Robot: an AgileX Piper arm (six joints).
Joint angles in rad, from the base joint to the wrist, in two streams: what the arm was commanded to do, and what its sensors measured. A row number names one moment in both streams.
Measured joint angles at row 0: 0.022 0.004 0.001 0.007 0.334 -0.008
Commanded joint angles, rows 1 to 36: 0.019 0.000 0.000 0.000 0.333 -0.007; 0.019 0.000 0.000 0.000 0.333 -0.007; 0.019 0.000 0.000 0.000 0.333 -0.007; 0.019 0.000 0.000 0.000 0.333 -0.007; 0.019 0.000 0.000 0.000 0.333 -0.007; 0.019 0.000 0.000 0.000 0.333 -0.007; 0.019 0.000 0.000 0.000 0.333 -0.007; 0.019 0.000 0.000 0.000 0.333 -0.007; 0.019 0.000 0.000 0.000 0.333 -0.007; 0.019 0.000 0.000 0.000 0.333 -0.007; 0.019 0.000 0.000 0.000 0.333 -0.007; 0.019 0.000 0.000 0.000 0.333 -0.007; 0.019 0.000 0.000 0.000 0.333 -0.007; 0.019 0.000 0.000 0.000 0.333 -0.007; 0.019 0.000 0.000 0.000 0.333 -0.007; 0.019 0.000 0.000 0.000 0.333 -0.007; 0.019 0.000 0.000 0.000 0.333 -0.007; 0.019 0.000 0.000 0.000 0.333 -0.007; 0.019 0.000 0.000 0.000 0.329 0.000; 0.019 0.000 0.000 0.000 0.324 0.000; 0.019 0.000 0.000 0.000 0.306 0.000; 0.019 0.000 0.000 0.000 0.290 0.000; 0.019 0.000 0.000 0.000 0.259 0.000; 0.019 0.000 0.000 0.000 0.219 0.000; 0.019 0.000 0.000 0.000 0.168 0.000; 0.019 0.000 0.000 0.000 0.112 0.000; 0.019 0.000 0.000 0.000 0.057 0.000; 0.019 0.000 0.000 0.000 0.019 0.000; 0.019 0.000 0.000 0.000 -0.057 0.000; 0.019 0.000 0.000 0.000 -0.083 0.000; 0.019 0.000 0.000 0.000 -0.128 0.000; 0.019 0.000 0.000 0.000 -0.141 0.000; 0.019 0.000 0.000 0.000 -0.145 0.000; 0.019 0.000 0.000 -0.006 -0.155 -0.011; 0.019 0.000 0.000 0.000 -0.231 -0.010; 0.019 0.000 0.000 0.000 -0.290 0.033
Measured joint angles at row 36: 0.022 0.004 0.001 0.007 -0.142 0.000
